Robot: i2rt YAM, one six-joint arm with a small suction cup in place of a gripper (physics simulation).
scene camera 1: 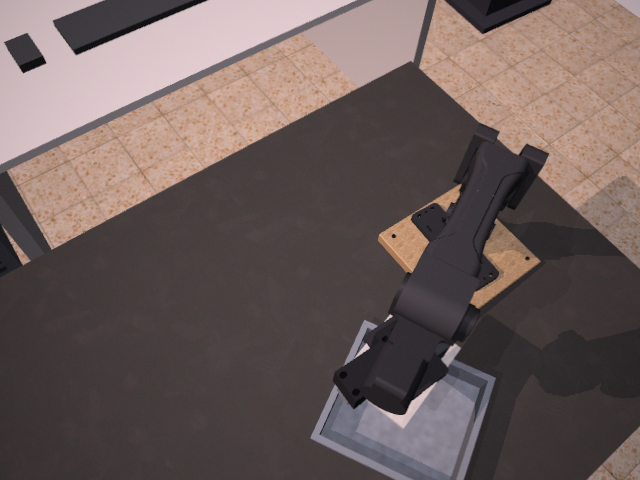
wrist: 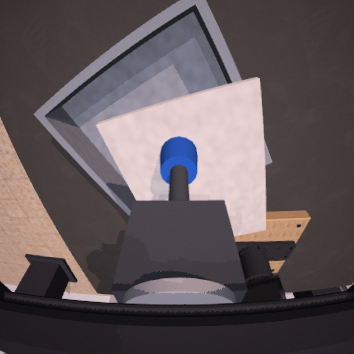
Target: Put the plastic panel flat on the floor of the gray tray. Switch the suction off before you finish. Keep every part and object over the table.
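Places are measured from the arm's base along level axes (x ahead, y left, z up), in centimetres.
Pixels of known places: hand at its tool point: (wrist: 178,147); arm's base at its link origin: (wrist: 249,249).
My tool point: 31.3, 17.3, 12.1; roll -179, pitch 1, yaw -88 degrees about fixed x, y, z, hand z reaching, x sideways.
For each thing: its top centre in the pictures, then the offset to it from my tool point, as dx, dy, dz. "spot": a spot on its surface instead. Level surfaces: height alone.
- plastic panel at its top centre: (wrist: 198,189) (scene camera 1: 401,361) -3.5, -1.9, +1.2
- gray tray at a spot on its surface: (wrist: 220,47) (scene camera 1: 329,405) spot: +7.6, -4.1, -9.1
- dark table at its surface level: dz -14.1
The plastic panel (scene camera 1: 404,419) (wrist: 225,125) is a thin, whitish, four-sided plate. It hangs on my blue suction cup (wrist: 179,152), which sits near the middle of its upper face; the arm's head hides the cup in the scene view. The panel is above the gray tray (scene camera 1: 327,409) (wrist: 220,47), turned relative to its walls. It covers the tray's side nearest the arm's base and reaches past the rim there. Its exact height above the rim is hard to tell. Part of the tray's floor shows beside the panel.
The arm's wooden base board (scene camera 1: 509,273) (wrist: 300,225) stands close to the tray's rear side. The dark table (scene camera 1: 206,310) has an edge to the right of the tray in the scene view. A white table (scene camera 1: 129,77) with dark objects stands beyond at the upper left.
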